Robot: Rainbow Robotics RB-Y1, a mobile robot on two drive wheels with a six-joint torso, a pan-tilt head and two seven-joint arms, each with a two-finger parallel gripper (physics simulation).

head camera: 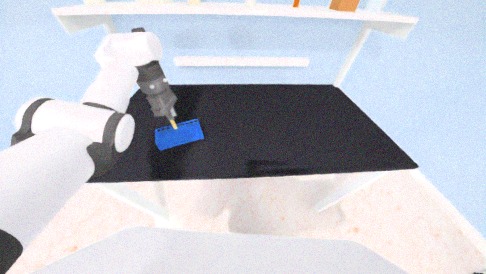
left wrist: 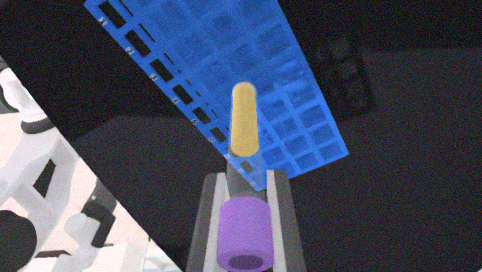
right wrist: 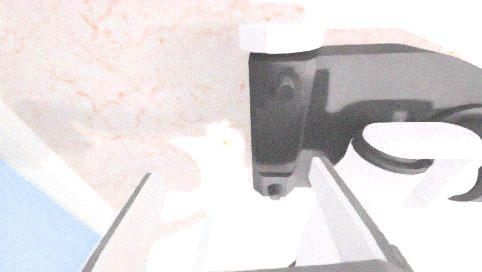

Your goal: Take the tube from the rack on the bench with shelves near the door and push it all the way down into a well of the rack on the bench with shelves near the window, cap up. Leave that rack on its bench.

Labels:
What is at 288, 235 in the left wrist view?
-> The left gripper.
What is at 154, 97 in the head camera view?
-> The left gripper.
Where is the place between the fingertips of the right gripper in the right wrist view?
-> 235, 174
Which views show the flat blue rack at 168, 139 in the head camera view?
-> The head camera view and the left wrist view only.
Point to a flat blue rack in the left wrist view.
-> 298, 133

